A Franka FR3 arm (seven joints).
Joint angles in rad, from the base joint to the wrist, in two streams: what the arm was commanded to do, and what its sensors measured. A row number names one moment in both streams.
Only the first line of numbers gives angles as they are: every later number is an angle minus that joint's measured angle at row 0.
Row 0, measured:
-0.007 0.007 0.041 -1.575 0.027 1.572 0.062
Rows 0 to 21, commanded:
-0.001 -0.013 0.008 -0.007 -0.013 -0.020 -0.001
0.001 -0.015 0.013 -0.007 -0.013 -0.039 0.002
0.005 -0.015 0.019 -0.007 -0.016 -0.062 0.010
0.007 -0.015 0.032 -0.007 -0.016 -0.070 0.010
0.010 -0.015 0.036 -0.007 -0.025 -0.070 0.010
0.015 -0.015 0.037 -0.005 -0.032 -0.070 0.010
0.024 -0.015 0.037 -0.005 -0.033 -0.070 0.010
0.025 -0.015 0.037 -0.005 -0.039 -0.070 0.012
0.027 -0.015 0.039 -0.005 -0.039 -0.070 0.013
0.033 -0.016 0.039 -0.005 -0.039 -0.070 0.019
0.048 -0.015 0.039 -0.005 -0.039 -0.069 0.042
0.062 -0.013 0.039 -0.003 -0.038 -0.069 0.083
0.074 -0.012 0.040 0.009 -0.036 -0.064 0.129
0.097 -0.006 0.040 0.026 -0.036 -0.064 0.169
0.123 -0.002 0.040 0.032 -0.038 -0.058 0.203
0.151 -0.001 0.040 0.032 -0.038 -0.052 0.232
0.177 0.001 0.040 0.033 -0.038 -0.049 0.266
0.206 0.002 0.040 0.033 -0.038 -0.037 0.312
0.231 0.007 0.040 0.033 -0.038 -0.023 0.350
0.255 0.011 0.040 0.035 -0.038 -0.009 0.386
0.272 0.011 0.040 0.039 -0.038 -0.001 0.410
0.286 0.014 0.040 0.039 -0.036 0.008 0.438
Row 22, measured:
0.239 -0.001 0.047 0.022 -0.021 -0.021 0.355
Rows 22 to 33, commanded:
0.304 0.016 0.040 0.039 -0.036 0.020 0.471
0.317 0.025 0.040 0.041 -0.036 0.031 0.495
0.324 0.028 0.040 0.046 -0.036 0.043 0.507
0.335 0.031 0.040 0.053 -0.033 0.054 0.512
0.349 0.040 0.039 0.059 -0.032 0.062 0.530
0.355 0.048 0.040 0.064 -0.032 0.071 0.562
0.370 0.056 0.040 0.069 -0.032 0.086 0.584
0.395 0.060 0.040 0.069 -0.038 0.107 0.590
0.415 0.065 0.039 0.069 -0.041 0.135 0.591
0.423 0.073 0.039 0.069 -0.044 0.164 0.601
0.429 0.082 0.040 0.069 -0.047 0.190 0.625
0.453 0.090 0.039 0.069 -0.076 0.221 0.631
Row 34, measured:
0.415 0.058 0.047 0.041 -0.027 0.171 0.595
